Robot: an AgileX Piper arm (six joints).
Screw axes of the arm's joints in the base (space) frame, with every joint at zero. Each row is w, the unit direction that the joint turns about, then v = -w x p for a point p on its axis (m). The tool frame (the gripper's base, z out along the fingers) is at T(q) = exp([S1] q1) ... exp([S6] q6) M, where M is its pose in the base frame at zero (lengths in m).
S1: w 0 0 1 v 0 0 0
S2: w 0 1 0 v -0.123 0 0
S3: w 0 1 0 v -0.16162 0 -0.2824
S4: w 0.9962 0 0.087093 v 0 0.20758 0
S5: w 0 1 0 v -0.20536 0 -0.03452
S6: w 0.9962 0 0.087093 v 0 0.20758 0
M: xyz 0.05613 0 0.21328 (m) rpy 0 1.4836 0 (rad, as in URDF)
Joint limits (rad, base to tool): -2.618..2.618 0..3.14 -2.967..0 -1.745..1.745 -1.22..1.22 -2.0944..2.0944
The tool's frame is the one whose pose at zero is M.
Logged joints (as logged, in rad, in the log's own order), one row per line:
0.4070, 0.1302, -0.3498, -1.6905, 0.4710, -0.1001
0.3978, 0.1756, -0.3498, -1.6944, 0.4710, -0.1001
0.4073, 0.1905, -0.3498, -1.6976, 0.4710, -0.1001
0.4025, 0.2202, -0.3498, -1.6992, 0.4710, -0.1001
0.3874, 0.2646, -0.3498, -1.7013, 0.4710, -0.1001
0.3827, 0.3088, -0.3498, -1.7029, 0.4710, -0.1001
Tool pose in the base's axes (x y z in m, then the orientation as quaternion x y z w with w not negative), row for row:
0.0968, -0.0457, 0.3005, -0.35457, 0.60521, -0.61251, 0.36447
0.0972, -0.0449, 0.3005, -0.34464, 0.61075, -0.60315, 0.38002
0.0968, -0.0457, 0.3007, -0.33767, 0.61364, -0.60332, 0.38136
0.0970, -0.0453, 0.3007, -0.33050, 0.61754, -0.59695, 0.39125
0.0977, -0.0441, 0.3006, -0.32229, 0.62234, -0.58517, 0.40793
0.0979, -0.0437, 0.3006, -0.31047, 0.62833, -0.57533, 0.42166
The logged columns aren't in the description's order. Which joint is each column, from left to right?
Columns, left to right: q5, q6, q3, q4, q2, q1.
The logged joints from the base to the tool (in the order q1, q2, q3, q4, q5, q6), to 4 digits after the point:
-0.1001, 0.4710, -0.3498, -1.6905, 0.4070, 0.1302
-0.1001, 0.4710, -0.3498, -1.6944, 0.3978, 0.1756
-0.1001, 0.4710, -0.3498, -1.6976, 0.4073, 0.1905
-0.1001, 0.4710, -0.3498, -1.6992, 0.4025, 0.2202
-0.1001, 0.4710, -0.3498, -1.7013, 0.3874, 0.2646
-0.1001, 0.4710, -0.3498, -1.7029, 0.3827, 0.3088

